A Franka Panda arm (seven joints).
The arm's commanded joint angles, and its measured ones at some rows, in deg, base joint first. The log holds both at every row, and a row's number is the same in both.
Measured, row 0:
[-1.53, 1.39, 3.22, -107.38, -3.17, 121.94, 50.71]
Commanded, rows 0 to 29:
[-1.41, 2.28, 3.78, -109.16, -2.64, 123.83, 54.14]
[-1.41, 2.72, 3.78, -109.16, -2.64, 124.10, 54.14]
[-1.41, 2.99, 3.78, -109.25, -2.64, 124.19, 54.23]
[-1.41, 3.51, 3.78, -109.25, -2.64, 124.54, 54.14]
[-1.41, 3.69, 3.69, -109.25, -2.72, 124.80, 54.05]
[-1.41, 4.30, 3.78, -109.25, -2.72, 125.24, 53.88]
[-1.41, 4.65, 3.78, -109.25, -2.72, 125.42, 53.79]
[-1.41, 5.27, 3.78, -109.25, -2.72, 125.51, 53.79]
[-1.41, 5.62, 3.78, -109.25, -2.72, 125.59, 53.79]
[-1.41, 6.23, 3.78, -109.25, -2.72, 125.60, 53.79]
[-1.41, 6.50, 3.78, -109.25, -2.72, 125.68, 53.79]
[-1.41, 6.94, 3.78, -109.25, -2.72, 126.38, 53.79]
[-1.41, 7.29, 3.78, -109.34, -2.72, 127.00, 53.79]
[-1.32, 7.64, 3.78, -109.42, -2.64, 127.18, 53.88]
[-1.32, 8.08, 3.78, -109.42, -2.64, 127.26, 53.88]
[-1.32, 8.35, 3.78, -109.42, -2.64, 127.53, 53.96]
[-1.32, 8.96, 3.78, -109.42, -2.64, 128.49, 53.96]
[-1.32, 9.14, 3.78, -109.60, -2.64, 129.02, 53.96]
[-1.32, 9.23, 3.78, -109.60, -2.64, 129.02, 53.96]
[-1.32, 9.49, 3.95, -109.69, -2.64, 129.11, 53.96]
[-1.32, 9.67, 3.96, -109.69, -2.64, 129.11, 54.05]
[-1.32, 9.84, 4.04, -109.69, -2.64, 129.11, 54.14]
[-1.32, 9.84, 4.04, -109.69, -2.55, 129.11, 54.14]
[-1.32, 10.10, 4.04, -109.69, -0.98, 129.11, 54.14]
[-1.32, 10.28, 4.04, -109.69, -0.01, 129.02, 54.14]
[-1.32, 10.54, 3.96, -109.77, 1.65, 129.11, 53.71]
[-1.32, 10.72, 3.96, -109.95, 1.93, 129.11, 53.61]
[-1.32, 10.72, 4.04, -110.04, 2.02, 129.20, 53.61]
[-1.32, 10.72, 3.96, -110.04, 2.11, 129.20, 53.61]
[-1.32, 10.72, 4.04, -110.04, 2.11, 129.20, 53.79]
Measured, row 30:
[-1.09, 10.85, 3.47, -109.09, 0.55, 127.77, 53.56]
